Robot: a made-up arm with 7 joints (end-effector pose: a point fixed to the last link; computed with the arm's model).
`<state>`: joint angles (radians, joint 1 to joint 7).
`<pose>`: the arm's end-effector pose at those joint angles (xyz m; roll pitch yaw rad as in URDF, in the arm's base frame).
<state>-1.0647 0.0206 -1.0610 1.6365 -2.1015 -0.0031 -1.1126</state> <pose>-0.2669 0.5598 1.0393 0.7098 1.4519 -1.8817</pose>
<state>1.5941 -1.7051 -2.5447 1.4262 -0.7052 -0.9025 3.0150</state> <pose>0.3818 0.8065 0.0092 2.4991 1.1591 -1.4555</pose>
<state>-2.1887 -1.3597 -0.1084 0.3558 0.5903 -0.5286 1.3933</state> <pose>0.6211 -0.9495 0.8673 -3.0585 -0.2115 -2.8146</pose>
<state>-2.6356 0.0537 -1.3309 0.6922 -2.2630 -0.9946 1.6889</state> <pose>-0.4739 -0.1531 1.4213 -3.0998 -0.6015 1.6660</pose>
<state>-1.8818 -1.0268 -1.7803 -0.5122 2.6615 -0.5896 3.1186</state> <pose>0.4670 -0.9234 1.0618 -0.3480 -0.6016 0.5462</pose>
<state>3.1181 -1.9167 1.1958 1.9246 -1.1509 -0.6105 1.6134</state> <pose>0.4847 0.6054 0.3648 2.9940 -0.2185 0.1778</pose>
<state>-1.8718 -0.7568 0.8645 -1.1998 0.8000 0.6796 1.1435</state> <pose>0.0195 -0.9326 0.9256 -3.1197 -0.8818 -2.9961</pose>
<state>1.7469 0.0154 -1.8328 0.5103 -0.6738 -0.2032 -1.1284</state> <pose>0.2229 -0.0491 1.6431 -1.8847 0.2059 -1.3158</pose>
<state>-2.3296 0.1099 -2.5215 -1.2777 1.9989 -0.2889 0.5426</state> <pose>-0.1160 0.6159 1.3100 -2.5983 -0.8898 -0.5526</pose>
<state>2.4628 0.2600 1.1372 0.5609 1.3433 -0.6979 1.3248</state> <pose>-0.5854 -0.1031 1.4903 -2.2040 0.8621 3.0571</pose>
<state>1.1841 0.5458 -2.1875 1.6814 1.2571 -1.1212 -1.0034</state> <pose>0.2186 0.1108 1.2352 -1.1782 -0.7165 -1.5813</pose>
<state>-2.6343 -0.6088 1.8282 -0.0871 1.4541 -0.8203 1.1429</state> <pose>0.5032 -0.2221 1.5149 -1.7757 0.1021 1.3175</pose>
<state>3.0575 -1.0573 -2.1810 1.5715 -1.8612 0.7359 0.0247</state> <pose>0.8089 -0.2946 0.4701 2.3121 -0.0842 -1.7553</pose>
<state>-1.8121 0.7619 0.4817 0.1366 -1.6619 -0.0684 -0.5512</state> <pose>-0.1126 0.9486 1.2949 -2.4164 0.2048 0.2530</pose>
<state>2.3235 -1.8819 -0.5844 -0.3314 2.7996 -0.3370 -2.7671</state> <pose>0.7477 0.8974 -0.0079 0.6951 0.9503 2.8927</pose>
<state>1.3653 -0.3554 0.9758 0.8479 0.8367 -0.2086 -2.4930</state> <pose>-0.4109 0.0985 1.5596 -2.0405 0.2006 2.5635</pose>
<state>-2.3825 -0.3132 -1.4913 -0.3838 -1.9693 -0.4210 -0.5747</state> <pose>0.2697 -0.0399 1.6442 -1.3941 -0.1557 -2.9095</pose>
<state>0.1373 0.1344 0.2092 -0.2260 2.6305 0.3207 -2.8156</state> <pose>0.0037 0.0150 1.6826 -1.6299 0.3914 2.9831</pose>
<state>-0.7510 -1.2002 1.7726 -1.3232 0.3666 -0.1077 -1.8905</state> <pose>-0.8931 -0.0777 0.8232 -0.7550 1.1613 -3.0497</pose>
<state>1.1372 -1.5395 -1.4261 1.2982 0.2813 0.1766 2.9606</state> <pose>0.1390 0.9748 0.6217 -2.9451 -0.0780 -1.0542</pose>
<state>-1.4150 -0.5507 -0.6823 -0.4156 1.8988 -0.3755 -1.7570</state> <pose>-0.0892 -0.7615 1.3817 -0.8876 0.7956 -0.9963</pose>
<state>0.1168 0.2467 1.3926 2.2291 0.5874 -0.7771 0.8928</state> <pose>0.1815 -0.4919 0.8310 0.1087 -0.0166 0.4502</pose>
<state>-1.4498 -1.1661 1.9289 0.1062 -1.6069 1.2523 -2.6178</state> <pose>0.0345 -0.9820 0.9952 -1.3078 0.2244 0.9397</pose>
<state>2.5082 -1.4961 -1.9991 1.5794 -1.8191 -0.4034 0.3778</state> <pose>0.8364 -0.0303 0.3721 0.4887 -1.4787 0.0448</pose>
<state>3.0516 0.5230 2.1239 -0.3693 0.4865 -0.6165 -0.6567</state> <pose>-0.7374 -0.2231 1.3345 -0.2590 0.7798 -1.1148</pose>
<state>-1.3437 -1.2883 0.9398 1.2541 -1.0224 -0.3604 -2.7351</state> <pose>0.3226 -0.8316 0.9256 -0.4532 -0.5728 1.1824</pose>
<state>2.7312 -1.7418 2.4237 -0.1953 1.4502 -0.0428 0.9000</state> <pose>1.1305 0.5014 0.2843 -0.0086 0.0737 1.8815</pose>
